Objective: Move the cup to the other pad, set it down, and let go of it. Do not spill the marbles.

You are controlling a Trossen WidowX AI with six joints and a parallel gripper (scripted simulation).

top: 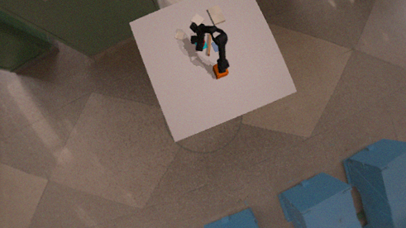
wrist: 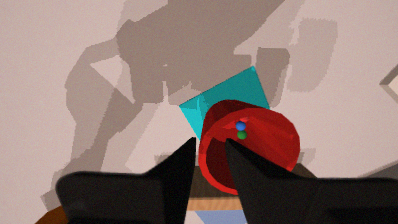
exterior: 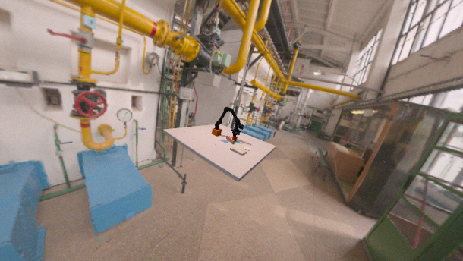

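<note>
Now: gripper tip 2 cm short of the red cup, 1 cm to the left of it and 2 cm above it. The rest, counted from my gripper tip: cyan pad: 3 cm ahead, 1 cm to the right, 6 cm below; then pale blue pad: 3 cm behind, 16 cm to the right, 6 cm below; then green marble: 3 cm ahead, 3 cm to the right, 4 cm below.
</note>
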